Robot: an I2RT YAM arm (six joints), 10 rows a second.
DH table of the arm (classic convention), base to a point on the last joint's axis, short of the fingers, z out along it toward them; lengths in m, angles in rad. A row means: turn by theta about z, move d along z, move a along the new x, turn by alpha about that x. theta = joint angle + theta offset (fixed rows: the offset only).
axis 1: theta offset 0, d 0.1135, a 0.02, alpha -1.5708
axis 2: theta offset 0, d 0, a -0.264, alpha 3.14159
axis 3: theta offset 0.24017, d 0, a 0.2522, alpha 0
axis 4: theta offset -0.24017, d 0, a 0.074, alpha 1.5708
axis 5: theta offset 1.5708, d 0, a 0, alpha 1.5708
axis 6: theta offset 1.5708, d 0.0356, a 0, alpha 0
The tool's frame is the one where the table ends.
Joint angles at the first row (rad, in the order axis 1, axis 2, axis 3, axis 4, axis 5, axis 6):
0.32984, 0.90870, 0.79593, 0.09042, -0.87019, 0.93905
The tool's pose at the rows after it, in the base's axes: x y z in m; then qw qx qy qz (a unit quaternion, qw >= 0):
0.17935, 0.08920, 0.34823, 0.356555, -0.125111, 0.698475, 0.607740
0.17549, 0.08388, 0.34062, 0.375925, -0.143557, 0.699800, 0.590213
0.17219, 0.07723, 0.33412, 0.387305, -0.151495, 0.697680, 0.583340
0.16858, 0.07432, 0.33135, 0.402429, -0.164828, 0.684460, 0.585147
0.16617, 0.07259, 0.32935, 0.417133, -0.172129, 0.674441, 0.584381
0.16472, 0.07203, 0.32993, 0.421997, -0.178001, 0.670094, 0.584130
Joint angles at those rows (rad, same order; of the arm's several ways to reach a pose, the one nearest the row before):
0.32240, 0.88089, 0.76870, 0.10093, -0.89503, 0.85419
0.30152, 0.85271, 0.73784, 0.08145, -0.90421, 0.77506
0.27001, 0.82488, 0.70319, 0.08928, -0.92824, 0.74491
0.25774, 0.80169, 0.66778, 0.14879, -0.94687, 0.74410
0.25165, 0.78552, 0.64111, 0.19762, -0.94843, 0.74422
0.25001, 0.77853, 0.63659, 0.20866, -0.95375, 0.73997

